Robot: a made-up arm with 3 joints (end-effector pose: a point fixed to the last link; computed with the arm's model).
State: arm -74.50 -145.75 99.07
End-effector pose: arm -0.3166 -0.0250 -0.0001 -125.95 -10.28 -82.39
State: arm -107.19 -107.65 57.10
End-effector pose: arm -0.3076 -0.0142 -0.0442 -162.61 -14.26 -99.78
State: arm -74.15 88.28 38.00
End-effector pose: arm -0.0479 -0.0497 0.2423 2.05 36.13 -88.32
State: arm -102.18 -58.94 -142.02
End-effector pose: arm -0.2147 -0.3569 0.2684 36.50 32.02 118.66
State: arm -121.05 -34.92 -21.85
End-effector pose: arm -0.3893 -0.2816 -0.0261 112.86 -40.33 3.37
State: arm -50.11 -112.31 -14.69
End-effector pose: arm -0.2731 -0.3153 0.1094 -20.00 -31.60 115.54
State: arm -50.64 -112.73 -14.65
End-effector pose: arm -0.2717 -0.3160 0.1059 -20.62 -31.97 116.15
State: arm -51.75 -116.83 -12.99
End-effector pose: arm -0.2568 -0.3167 0.0911 -24.98 -32.93 121.60
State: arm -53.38 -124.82 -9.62
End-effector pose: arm -0.2266 -0.3142 0.0676 -33.28 -33.36 132.38
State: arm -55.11 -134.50 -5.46
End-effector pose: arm -0.1886 -0.3055 0.0461 -42.61 -31.87 145.24
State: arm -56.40 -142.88 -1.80
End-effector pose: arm -0.1559 -0.2937 0.0337 -49.42 -29.01 155.69
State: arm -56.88 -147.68 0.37
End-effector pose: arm -0.1375 -0.2854 0.0300 -52.48 -26.83 161.26
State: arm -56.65 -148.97 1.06
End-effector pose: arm -0.1326 -0.2830 0.0309 -52.88 -26.15 162.64
